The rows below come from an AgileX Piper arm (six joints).
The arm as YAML. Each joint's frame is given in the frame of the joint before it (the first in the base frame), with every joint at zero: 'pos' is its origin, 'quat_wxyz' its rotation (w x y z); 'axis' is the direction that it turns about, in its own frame. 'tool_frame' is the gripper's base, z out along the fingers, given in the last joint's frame.
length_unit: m
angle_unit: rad
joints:
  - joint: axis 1
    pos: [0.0, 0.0, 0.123]
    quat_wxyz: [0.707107, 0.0, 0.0, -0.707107]
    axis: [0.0, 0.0, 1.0]
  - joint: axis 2
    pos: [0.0, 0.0, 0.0]
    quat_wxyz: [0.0, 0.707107, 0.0, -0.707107]
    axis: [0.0, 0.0, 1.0]
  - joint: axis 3
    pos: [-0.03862, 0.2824, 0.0]
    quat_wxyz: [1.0, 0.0, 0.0, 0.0]
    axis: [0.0, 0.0, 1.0]
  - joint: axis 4
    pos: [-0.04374, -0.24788, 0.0]
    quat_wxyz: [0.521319, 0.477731, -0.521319, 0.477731]
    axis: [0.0, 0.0, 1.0]
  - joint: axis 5
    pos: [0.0, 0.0, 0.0]
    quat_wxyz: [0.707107, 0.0, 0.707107, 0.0]
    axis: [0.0, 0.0, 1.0]
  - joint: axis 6
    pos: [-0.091, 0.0, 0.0]
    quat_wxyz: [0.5, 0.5, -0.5, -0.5]
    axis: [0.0, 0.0, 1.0]
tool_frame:
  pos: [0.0, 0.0, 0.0]
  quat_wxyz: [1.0, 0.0, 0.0, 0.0]
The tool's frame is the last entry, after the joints.
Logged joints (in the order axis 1, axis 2, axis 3, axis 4, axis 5, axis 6), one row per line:
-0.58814, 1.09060, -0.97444, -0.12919, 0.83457, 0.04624
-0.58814, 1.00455, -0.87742, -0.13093, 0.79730, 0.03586
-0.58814, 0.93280, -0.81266, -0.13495, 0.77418, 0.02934
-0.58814, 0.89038, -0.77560, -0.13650, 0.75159, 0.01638
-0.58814, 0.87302, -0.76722, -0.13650, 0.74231, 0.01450
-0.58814, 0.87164, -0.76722, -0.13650, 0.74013, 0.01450
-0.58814, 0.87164, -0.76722, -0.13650, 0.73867, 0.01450
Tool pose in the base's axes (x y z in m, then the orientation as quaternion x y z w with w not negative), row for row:
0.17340, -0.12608, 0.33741, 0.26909, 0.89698, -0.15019, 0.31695
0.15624, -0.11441, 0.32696, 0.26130, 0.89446, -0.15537, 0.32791
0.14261, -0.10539, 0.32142, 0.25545, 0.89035, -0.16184, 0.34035
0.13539, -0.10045, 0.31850, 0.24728, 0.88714, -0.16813, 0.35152
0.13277, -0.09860, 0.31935, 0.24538, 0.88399, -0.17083, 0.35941
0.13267, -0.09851, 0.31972, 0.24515, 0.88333, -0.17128, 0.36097
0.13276, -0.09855, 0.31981, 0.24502, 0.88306, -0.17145, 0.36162
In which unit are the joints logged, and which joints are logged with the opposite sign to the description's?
The joints are logged in radians. Opposite sign: none.
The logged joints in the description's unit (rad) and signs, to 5 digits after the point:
-0.58814, 1.09060, -0.97444, -0.12919, 0.83457, 0.04624
-0.58814, 1.00455, -0.87742, -0.13093, 0.79730, 0.03586
-0.58814, 0.93280, -0.81266, -0.13495, 0.77418, 0.02934
-0.58814, 0.89038, -0.77560, -0.13650, 0.75159, 0.01638
-0.58814, 0.87302, -0.76722, -0.13650, 0.74231, 0.01450
-0.58814, 0.87164, -0.76722, -0.13650, 0.74013, 0.01450
-0.58814, 0.87164, -0.76722, -0.13650, 0.73867, 0.01450

